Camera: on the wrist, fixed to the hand. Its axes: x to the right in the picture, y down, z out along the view.
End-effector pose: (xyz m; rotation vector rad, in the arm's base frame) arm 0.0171 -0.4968 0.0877 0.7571 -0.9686 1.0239
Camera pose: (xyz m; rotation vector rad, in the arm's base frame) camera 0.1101 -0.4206 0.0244 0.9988 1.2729 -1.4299
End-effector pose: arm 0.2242 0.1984 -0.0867 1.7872 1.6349 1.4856
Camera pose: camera 0.0941 0.1595 -0.0933 -1.7000 1.7679 -0.2852
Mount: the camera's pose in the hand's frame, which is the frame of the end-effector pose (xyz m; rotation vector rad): -0.0130 -0.0651 -0.1186 -0.3371 -0.5608 3.0180
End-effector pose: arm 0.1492 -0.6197 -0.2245 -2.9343 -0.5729 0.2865
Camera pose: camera 0.1392 -0.5766 -0.0960 0.5558 -2.5399 -0.6216
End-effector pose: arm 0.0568 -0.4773 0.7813 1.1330 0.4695 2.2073
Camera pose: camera -0.0115 -0.4410 0.6695 -0.6672 1.2322 -0.5740
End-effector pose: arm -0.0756 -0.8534 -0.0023 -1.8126 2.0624 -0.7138
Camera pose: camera -0.0825 -0.8261 0.1307 1.6478 1.6805 0.8845
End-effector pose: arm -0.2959 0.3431 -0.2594 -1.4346 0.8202 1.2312
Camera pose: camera -0.2073 0.2427 -0.2361 -0.8607 -1.0761 -1.6079
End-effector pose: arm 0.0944 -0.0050 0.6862 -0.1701 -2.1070 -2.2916
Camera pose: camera 0.0938 -0.1181 0.6108 -1.8540 0.2637 -0.1672
